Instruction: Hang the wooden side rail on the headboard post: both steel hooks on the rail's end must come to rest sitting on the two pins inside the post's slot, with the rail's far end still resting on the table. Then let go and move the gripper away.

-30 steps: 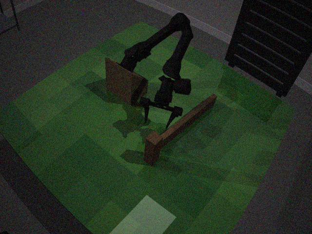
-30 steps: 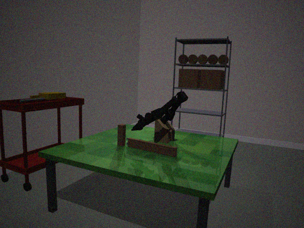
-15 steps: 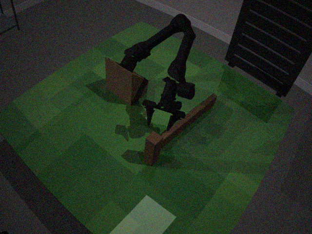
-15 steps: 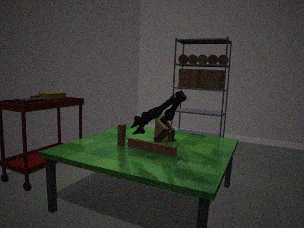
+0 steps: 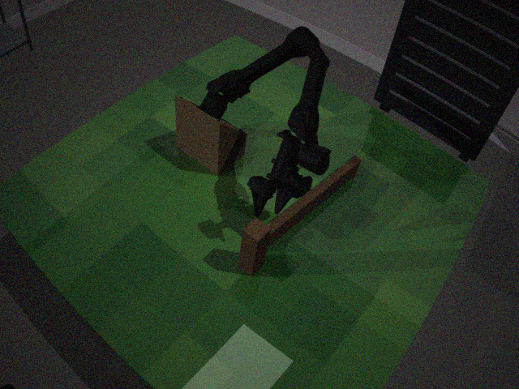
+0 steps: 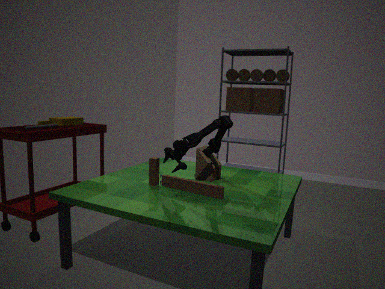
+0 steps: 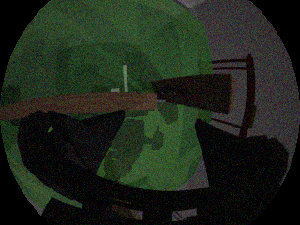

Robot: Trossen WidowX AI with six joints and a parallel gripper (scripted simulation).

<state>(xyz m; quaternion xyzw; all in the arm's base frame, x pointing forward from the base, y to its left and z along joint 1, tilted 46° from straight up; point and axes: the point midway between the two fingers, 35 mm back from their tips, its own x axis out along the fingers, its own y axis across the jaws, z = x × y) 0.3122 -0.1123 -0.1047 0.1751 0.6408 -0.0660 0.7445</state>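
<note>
The headboard post lies 2 cm ahead of my gripper tip, 9 cm to the right of it and 3 cm below it.
</note>
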